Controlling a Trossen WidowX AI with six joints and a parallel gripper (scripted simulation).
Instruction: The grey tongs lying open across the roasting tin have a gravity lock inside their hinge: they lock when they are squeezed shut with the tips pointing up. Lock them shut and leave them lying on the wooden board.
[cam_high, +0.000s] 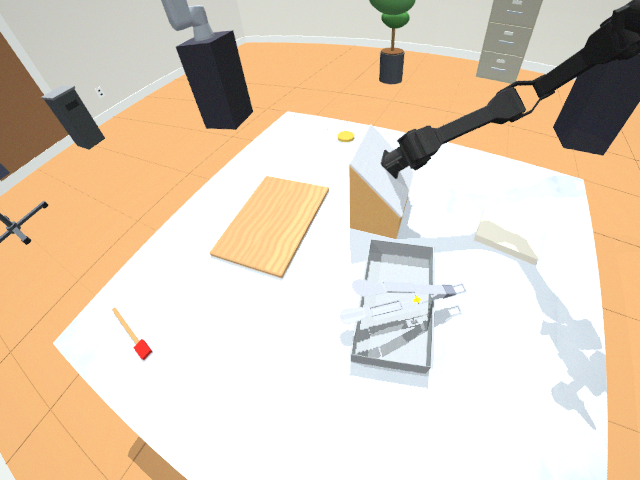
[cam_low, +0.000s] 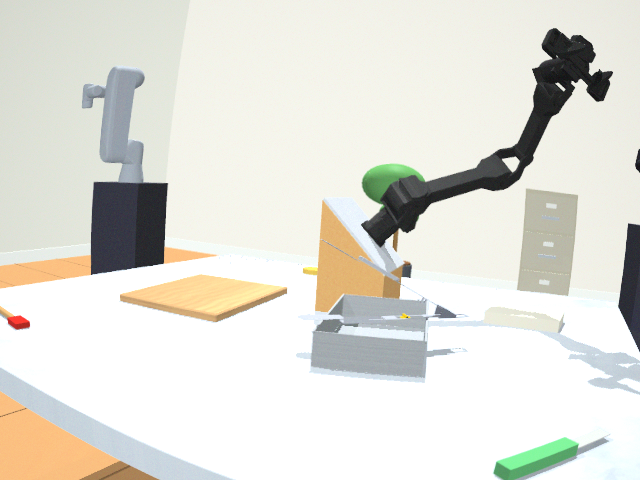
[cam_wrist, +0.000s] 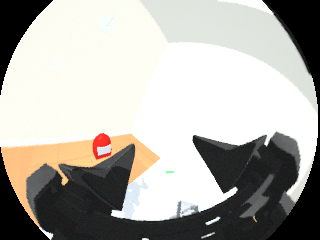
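Right now my gripper tip is 54 cm above the grey roasting tin, 41 cm to the left of it and 13 cm short of it. Round my gripper tip: cream block (56 cm below, 15 cm behind, 12 cm to the right); wooden board (81 cm to the right, 56 cm below, 6 cm behind).
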